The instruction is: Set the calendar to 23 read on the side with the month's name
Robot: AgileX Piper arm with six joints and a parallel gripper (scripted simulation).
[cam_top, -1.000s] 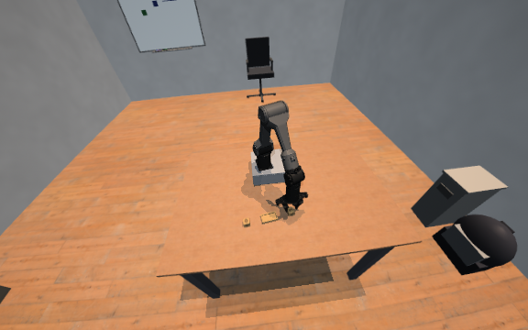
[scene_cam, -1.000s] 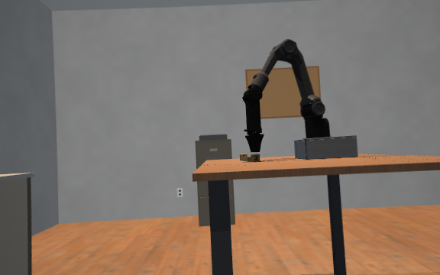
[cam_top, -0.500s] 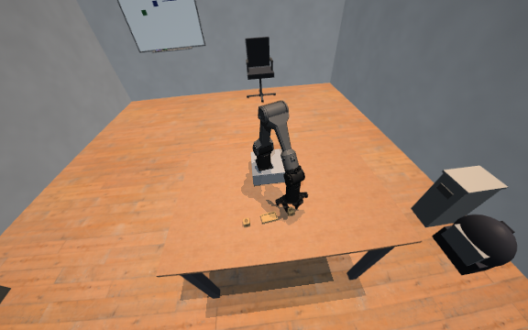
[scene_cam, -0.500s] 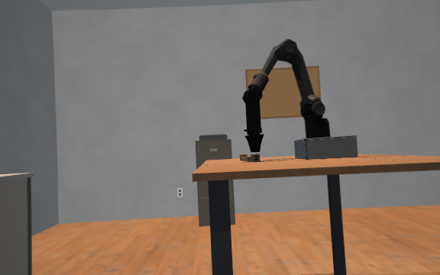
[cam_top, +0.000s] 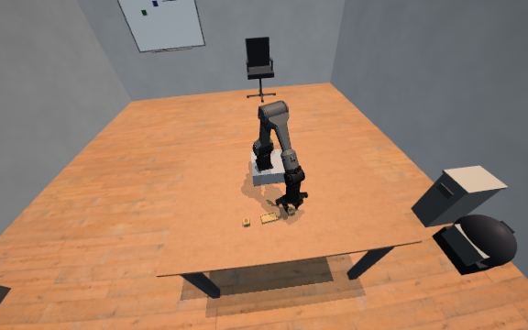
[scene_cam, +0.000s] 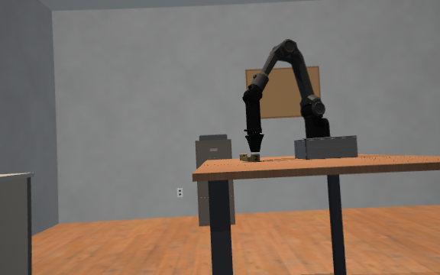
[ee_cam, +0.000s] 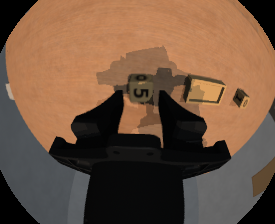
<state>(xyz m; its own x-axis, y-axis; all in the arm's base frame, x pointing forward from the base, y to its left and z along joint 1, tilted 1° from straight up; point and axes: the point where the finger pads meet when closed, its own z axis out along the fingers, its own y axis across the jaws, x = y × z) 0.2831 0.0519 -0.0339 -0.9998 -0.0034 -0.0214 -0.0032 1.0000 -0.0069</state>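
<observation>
My gripper is now 11 cm to the left of the tan calendar tray and 3 cm above it. From my hand the other things lie so: tan calendar cube (22 cm to the right, 3 cm below).
</observation>
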